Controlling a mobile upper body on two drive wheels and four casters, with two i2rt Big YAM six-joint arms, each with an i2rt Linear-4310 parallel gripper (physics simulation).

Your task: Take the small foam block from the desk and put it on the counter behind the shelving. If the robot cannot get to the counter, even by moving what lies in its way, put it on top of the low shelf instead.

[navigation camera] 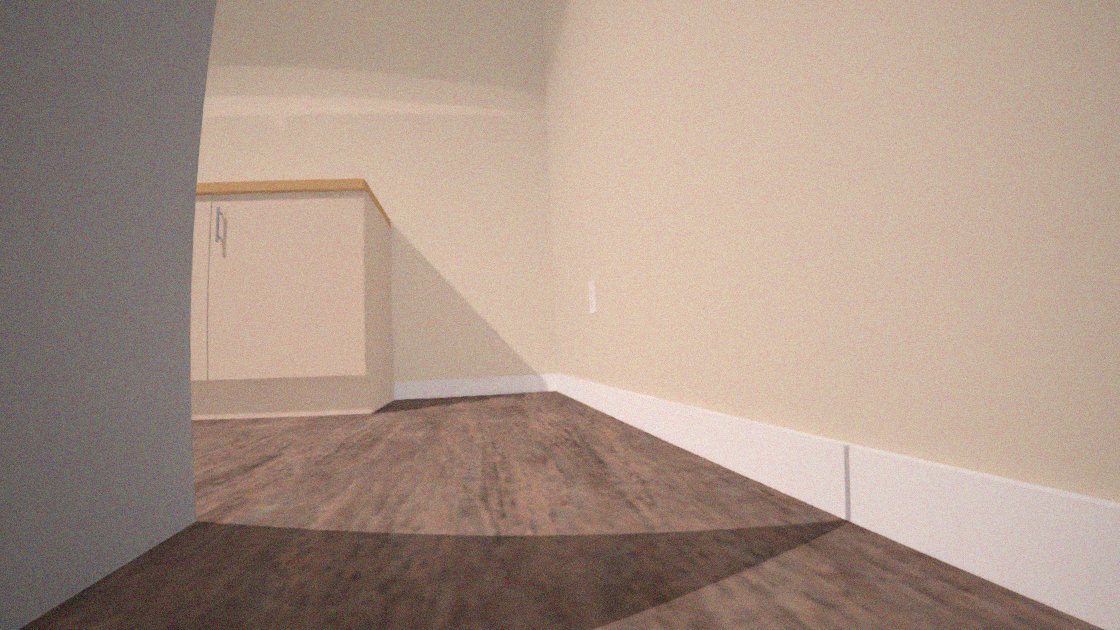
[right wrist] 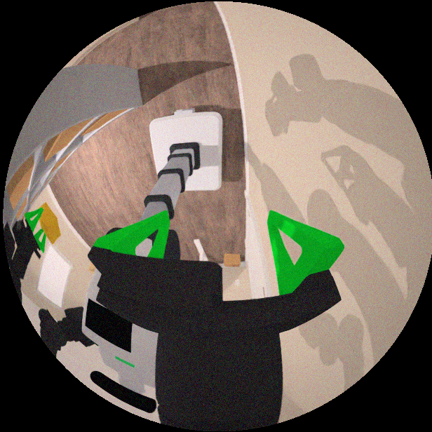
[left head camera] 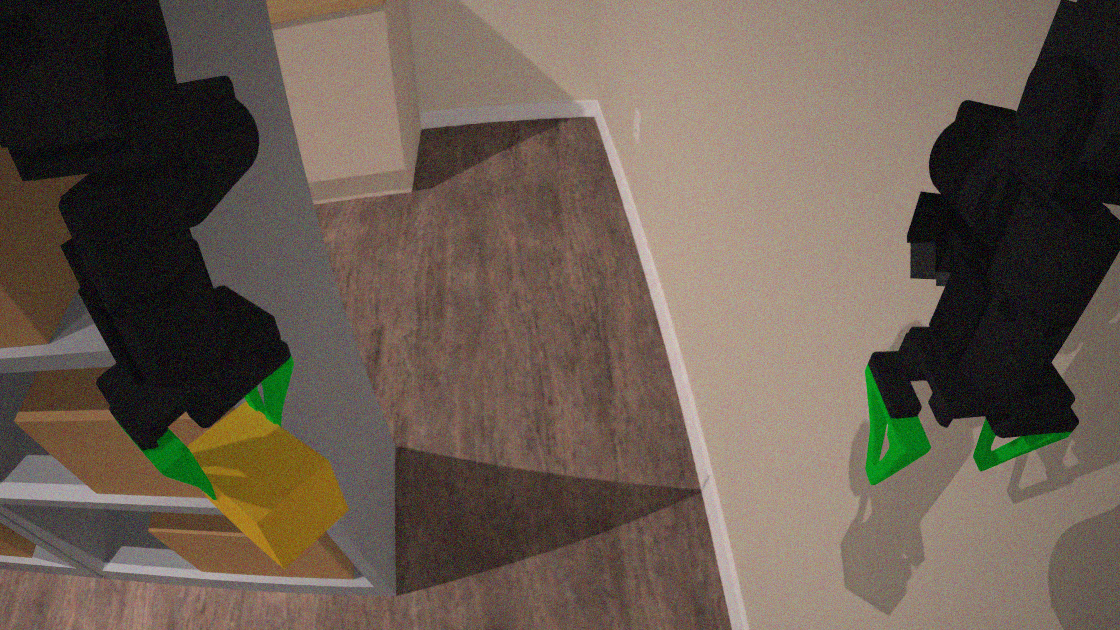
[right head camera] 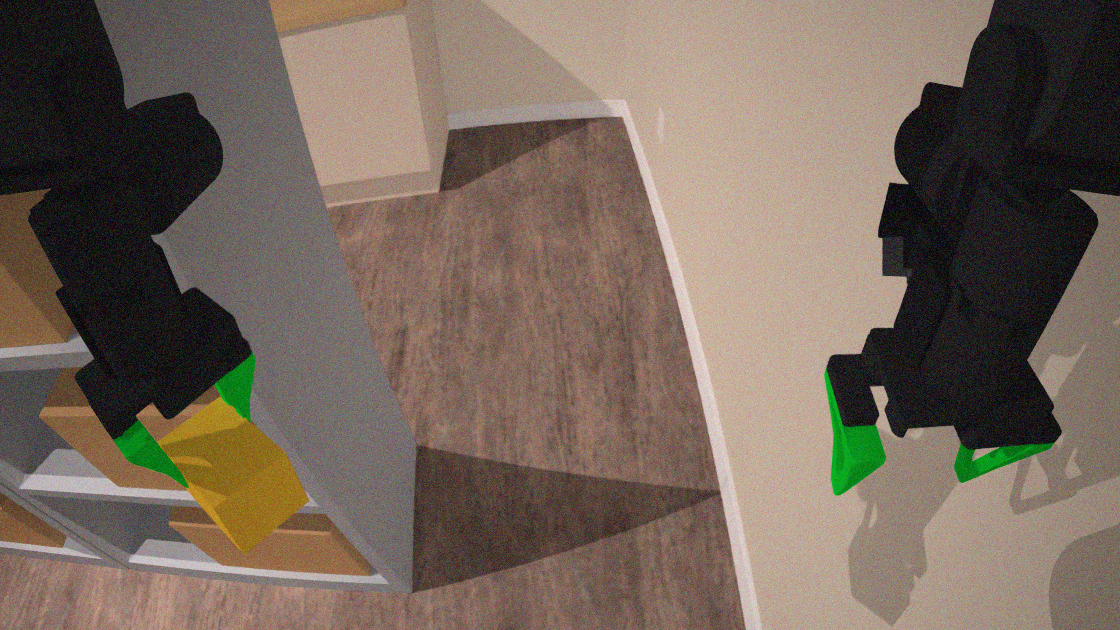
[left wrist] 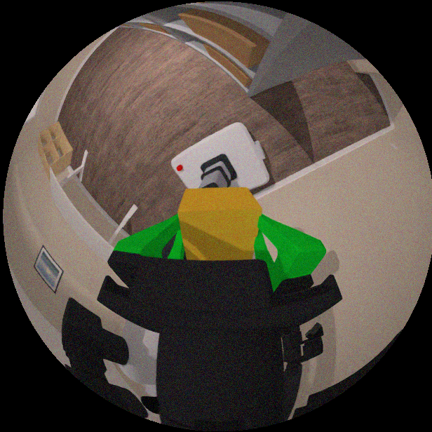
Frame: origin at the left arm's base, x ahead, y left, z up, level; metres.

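Seen in the pictures: left gripper, fingertip midpoint: (left head camera: 242, 464) (right head camera: 215, 455); right gripper, fingertip midpoint: (left head camera: 926, 470) (right head camera: 899, 480).
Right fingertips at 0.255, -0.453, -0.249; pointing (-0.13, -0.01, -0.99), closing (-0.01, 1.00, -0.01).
Observation:
A point is followed by its place in that frame, as x, y, z.
The yellow foam block (left head camera: 285, 493) {0.221, -0.057, -0.215} (right head camera: 246, 485) {0.220, -0.060, -0.216} (left wrist: 220, 215) (right wrist: 51, 223) is held between the green fingers of my left gripper (left head camera: 246, 438) {0.252, -0.002, -0.249} (right head camera: 202, 430) {0.252, -0.002, -0.249} (left wrist: 219, 215), which is shut on it. In the head views it hangs in front of the grey shelving (left head camera: 281, 313) {0.666, 0.218, -0.564} (right head camera: 305, 313) {0.712, 0.225, -0.614} (navigation camera: 93, 313) {0.768, 0.232, -1.135}. My right gripper (left head camera: 951, 462) {0.255, -0.453, -0.249} (right head camera: 916, 470) {0.255, -0.453, -0.249} (right wrist: 218, 215) is open and empty, in front of the wall. The counter (left head camera: 352, 101) {2.023, 0.577, -0.917} (right head camera: 364, 101) {2.017, 0.621, -0.901} (navigation camera: 289, 282) {2.007, 0.697, -0.898}, pale with a wooden top, stands beyond the shelving, partly hidden by its side panel. The low shelf cannot be told apart in these views.
A beige wall (left head camera: 783, 235) {0.898, -0.586, -0.589} (navigation camera: 783, 195) {0.915, -0.584, -0.992} with a white baseboard (left head camera: 665, 313) {1.383, -0.510, -1.323} (navigation camera: 704, 438) {1.168, -0.537, -1.372} runs along the right. A floor passage (left head camera: 501, 274) (navigation camera: 469, 470) lies between it and the shelving. Brown boxes (left head camera: 109, 454) (right head camera: 274, 544) sit in the shelving. My white base (left wrist: 245, 150) (right wrist: 210, 130) is near the wall.

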